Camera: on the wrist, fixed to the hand. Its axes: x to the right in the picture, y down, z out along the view.
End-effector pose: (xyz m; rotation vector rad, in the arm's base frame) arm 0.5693 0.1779 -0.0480 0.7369 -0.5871 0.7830
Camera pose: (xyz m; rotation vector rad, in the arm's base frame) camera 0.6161 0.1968 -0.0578 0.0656 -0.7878 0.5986
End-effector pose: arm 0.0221 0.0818 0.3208 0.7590 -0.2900 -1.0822
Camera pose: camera 0.0301 0.0618 0.2741 0.1514 0.0995 -1.0087
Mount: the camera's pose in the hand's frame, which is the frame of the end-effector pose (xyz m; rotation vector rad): 0.0279 -0.0314 -0.0297 -0.6902 0.0426 0.0689
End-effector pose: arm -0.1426 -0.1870 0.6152 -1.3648 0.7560 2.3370
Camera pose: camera -0.1189 -0.1789 0.5702 1.5761 0.0254 -2.6245
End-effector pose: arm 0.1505 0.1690 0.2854 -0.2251 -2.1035 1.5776
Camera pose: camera 0.1457 0.1960 0.3289 -0.5582 -2.5509 0.8096
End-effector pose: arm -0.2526 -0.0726 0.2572 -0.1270 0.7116 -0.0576
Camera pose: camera -0.2512 -0.1093 0.2211 -0.7626 0.7544 0.2557
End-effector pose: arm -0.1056 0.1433 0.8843 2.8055 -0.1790 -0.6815
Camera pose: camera -0.0653 0.1748 0.8893 2.1391 -0.0212 -0.5345
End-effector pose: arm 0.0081 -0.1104 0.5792 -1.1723 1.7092 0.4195
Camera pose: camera 0.0178 -0.1608 0.5761 -1.6103 1.6911 1.0926
